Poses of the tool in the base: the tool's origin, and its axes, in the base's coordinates. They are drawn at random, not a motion.
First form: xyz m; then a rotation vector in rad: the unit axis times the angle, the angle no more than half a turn.
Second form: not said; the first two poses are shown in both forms.
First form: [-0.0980 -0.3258 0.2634 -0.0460 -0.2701 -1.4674]
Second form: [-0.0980 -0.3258 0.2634 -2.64 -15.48 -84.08]
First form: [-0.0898 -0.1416 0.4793 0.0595 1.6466 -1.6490]
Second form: [-0.0898 -0.1416 0.4793 3.41 94.34 -94.48]
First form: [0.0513 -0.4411 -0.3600 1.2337 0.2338 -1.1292]
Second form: [0.0513 -0.4411 -0.3600 70.69 13.40 -64.70]
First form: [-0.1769 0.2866 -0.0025 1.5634 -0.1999 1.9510]
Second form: [-0.1769 0.2866 -0.0025 89.58 -11.45 111.78]
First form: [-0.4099 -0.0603 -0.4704 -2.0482 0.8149 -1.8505]
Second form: [-0.4099 -0.0603 -0.4704 -117.35 46.69 -106.03]
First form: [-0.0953 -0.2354 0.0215 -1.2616 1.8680 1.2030]
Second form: [-0.0953 -0.2354 0.0215 -72.28 107.03 68.93]
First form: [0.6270 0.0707 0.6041 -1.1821 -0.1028 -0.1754]
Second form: [0.6270 0.0707 0.6041 -67.73 -5.89 -10.05]
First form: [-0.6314 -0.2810 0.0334 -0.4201 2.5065 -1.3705]
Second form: [-0.6314 -0.2810 0.0334 -24.07 143.61 -78.52]
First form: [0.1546 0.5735 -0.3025 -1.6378 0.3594 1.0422]
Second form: [0.1546 0.5735 -0.3025 -93.84 20.59 59.71]
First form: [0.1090 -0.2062 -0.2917 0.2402 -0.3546 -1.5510]
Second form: [0.1090 -0.2062 -0.2917 13.76 -20.32 -88.87]
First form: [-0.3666 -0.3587 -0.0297 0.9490 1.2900 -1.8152]
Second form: [-0.3666 -0.3587 -0.0297 54.37 73.91 -104.00]
